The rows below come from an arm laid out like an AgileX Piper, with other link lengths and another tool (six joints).
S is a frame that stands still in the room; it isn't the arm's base.
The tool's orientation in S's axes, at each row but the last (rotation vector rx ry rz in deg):
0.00 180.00 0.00
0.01 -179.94 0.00
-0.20 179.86 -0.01
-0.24 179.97 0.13
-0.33 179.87 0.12
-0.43 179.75 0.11
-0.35 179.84 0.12
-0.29 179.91 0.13
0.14 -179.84 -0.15
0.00 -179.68 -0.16
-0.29 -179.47 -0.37
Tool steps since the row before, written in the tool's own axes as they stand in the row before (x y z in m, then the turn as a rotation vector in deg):
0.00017 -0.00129 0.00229 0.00 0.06 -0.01
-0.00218 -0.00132 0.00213 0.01 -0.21 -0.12
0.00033 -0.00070 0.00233 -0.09 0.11 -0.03
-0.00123 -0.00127 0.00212 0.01 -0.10 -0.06
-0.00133 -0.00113 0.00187 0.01 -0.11 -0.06
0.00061 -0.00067 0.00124 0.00 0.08 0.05
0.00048 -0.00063 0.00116 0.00 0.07 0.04
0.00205 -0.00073 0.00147 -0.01 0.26 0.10
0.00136 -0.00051 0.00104 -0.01 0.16 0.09
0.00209 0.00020 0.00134 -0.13 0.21 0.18
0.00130 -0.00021 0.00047 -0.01 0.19 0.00
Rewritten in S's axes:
-0.00017 -0.00129 -0.00229 0.00 0.06 0.01
0.00218 -0.00132 -0.00213 -0.01 -0.21 0.12
-0.00032 -0.00070 -0.00233 0.09 0.11 0.03
0.00123 -0.00126 -0.00212 -0.01 -0.10 0.06
0.00134 -0.00112 -0.00187 -0.01 -0.11 0.06
-0.00060 -0.00067 -0.00124 0.00 0.08 -0.05
-0.00047 -0.00063 -0.00116 0.00 0.07 -0.04
-0.00205 -0.00073 -0.00147 0.01 0.26 -0.10
-0.00136 -0.00051 -0.00104 0.01 0.16 -0.09
-0.00210 0.00020 -0.00133 0.13 0.21 -0.18
-0.00130 -0.00020 -0.00046 0.01 0.19 0.00

